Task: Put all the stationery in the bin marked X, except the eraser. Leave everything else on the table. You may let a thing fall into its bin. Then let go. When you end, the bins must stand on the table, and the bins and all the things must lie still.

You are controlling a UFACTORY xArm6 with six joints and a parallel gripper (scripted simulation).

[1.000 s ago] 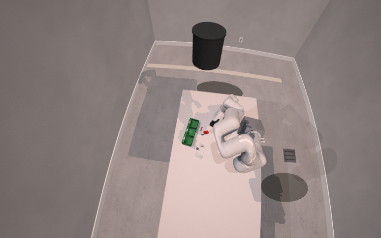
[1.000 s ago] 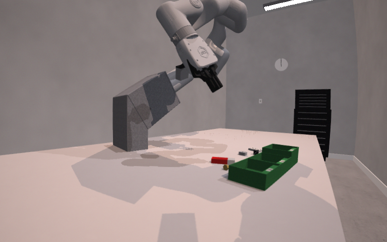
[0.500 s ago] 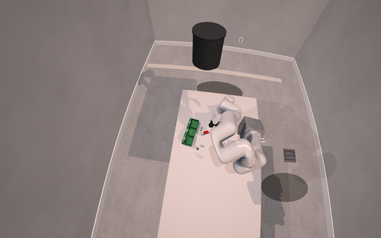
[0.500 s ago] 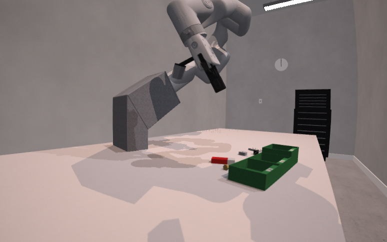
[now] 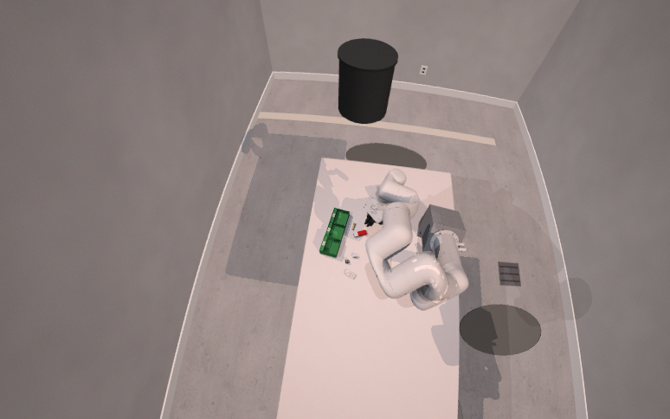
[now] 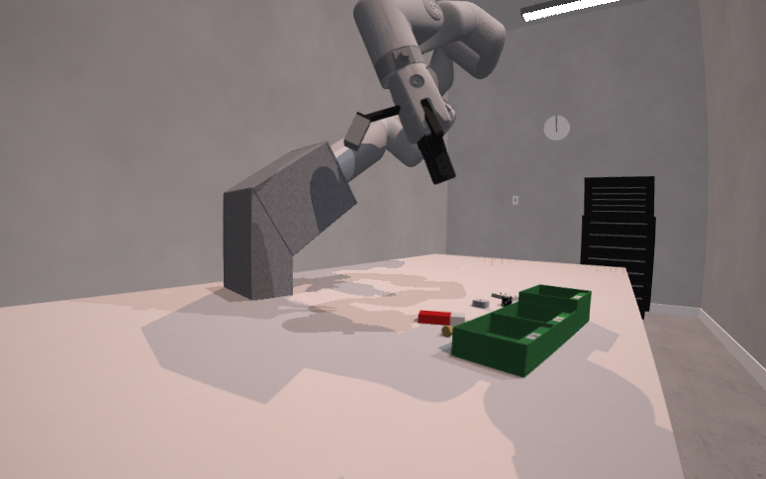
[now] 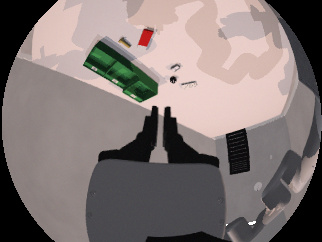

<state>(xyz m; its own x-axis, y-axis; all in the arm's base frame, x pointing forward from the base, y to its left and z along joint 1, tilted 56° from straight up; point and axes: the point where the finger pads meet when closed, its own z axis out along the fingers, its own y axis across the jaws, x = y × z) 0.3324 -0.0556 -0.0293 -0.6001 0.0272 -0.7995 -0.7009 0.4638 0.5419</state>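
Right now my hand is 20 cm above the green bin, 15 cm short of it and 2 cm to the left of it. Round my hand: red block (22 cm below, 3 cm to the right, 3 cm ahead); then yellowish piece (22 cm below, 7 cm to the right, 6 cm ahead); then grey object (22 cm below, 9 cm to the left, 3 cm ahead).
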